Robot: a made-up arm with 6 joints. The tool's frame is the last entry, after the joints. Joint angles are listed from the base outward.
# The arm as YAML. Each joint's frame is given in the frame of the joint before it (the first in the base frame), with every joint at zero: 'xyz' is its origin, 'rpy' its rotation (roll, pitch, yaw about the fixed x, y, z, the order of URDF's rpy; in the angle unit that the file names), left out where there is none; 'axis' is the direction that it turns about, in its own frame. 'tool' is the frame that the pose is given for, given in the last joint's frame.
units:
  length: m
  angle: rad
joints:
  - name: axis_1
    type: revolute
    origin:
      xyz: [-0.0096, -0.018, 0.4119]
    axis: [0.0, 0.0, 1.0]
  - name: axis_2
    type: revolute
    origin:
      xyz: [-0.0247, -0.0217, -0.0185]
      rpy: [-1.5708, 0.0, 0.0]
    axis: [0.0, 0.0, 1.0]
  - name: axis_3
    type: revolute
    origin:
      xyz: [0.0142, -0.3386, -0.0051]
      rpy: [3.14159, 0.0, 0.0]
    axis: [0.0, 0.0, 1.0]
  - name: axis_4
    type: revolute
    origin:
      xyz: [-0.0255, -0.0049, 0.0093]
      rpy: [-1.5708, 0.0, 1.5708]
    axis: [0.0, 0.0, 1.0]
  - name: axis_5
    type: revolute
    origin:
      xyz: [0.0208, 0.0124, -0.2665]
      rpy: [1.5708, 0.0, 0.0]
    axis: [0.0, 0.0, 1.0]
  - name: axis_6
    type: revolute
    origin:
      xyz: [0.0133, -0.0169, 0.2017]
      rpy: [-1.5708, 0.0, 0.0]
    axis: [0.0, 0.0, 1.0]
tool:
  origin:
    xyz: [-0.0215, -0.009, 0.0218]
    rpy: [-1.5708, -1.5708, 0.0]
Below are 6 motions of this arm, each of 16 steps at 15 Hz.
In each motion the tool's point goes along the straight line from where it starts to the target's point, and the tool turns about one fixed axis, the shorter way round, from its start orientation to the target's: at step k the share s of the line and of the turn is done. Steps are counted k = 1, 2, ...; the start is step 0. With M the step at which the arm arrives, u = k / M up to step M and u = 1 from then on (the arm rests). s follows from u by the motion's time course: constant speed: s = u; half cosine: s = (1 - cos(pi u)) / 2; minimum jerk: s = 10 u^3 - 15 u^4 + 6 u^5.
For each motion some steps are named. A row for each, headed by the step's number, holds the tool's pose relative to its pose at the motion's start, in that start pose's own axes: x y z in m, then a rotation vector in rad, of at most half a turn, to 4 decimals.
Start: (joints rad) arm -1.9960 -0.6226 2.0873 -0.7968 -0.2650 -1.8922
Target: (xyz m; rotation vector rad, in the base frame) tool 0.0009 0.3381 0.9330 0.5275 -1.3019 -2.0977
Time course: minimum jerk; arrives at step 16
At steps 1, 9, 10, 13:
1: 0.0000 0.0001 -0.0002 -0.0016 -0.0005 0.0013
9: 0.0009 0.0362 -0.0458 -0.4386 -0.1262 0.3637
10: 0.0011 0.0426 -0.0539 -0.5161 -0.1485 0.4280
13: 0.0015 0.0559 -0.0707 -0.6773 -0.1949 0.5617

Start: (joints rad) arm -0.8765 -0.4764 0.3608 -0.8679 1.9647 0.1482
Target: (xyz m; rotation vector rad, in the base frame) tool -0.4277 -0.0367 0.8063 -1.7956 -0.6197 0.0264
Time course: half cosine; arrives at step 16
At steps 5, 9, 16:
5: -0.0806 0.0250 0.0222 -0.2094 -0.1400 -0.0695
9: -0.2167 0.0671 0.0598 -0.5630 -0.3765 -0.1870
16: -0.3627 0.1123 0.1000 -0.9421 -0.6300 -0.3129

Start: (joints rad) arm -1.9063 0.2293 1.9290 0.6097 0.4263 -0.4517
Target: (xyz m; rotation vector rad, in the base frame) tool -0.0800 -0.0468 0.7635 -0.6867 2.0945 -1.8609
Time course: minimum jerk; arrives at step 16
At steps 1, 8, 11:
1: 0.0004 0.0000 0.0004 0.0005 0.0010 -0.0024
8: 0.0909 -0.0030 0.0888 0.1212 0.2329 -0.5360
11: 0.1491 -0.0049 0.1456 0.1988 0.3820 -0.8790

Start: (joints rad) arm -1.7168 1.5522 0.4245 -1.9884 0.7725 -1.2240
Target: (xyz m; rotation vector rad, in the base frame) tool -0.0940 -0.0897 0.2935 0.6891 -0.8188 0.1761
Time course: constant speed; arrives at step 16
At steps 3, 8, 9, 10, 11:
3: 0.0190 0.0229 0.0439 0.1950 0.0101 -0.0156
8: 0.0506 0.0610 0.1171 0.5199 0.0268 -0.0415
9: 0.0569 0.0686 0.1317 0.5849 0.0302 -0.0467
10: 0.0632 0.0762 0.1464 0.6499 0.0335 -0.0519
11: 0.0696 0.0838 0.1610 0.7149 0.0369 -0.0571

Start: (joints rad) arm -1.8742 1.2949 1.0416 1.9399 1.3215 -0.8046
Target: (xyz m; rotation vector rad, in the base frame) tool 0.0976 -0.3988 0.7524 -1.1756 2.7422 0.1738
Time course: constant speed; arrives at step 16
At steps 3, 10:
3: -0.0081 0.0643 0.0195 0.1717 0.0353 -0.2683
10: -0.0270 0.2143 0.0650 0.5722 0.1177 -0.8944

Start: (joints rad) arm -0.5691 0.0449 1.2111 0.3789 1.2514 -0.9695
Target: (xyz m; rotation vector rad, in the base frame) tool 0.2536 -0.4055 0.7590 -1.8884 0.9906 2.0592
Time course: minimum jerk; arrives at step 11
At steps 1, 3, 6, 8, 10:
1: 0.0027 -0.0013 0.0002 -0.0061 -0.0048 0.0019
3: 0.0533 -0.0248 0.0043 -0.1201 -0.0943 0.0379
6: 0.2416 -0.1127 0.0193 -0.5449 -0.4278 0.1720
8: 0.3600 -0.1679 0.0288 -0.8117 -0.6373 0.2562
10: 0.4105 -0.1915 0.0328 -0.9258 -0.7269 0.2921

